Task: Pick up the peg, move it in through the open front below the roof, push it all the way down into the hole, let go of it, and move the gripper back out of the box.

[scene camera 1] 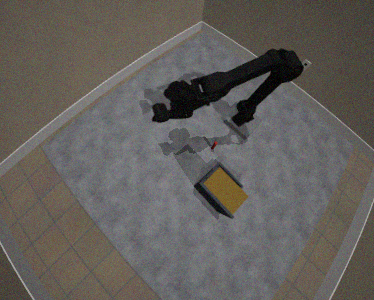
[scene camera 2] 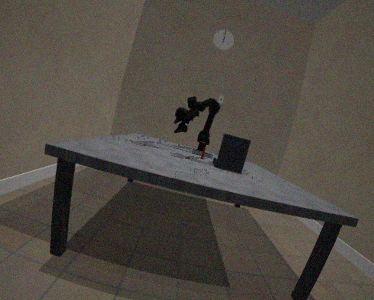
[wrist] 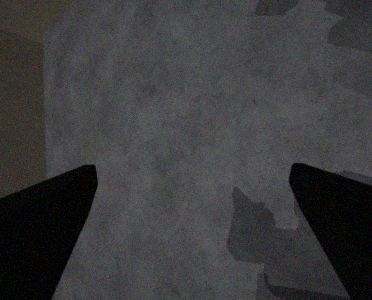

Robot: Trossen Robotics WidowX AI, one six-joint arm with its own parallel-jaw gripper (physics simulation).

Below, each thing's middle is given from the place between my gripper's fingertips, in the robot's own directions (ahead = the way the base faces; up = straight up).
The dark box [scene camera 1: 219, 187] lies 5 cm behind my hand, 37 cm to the left of it and 6 cm below it.
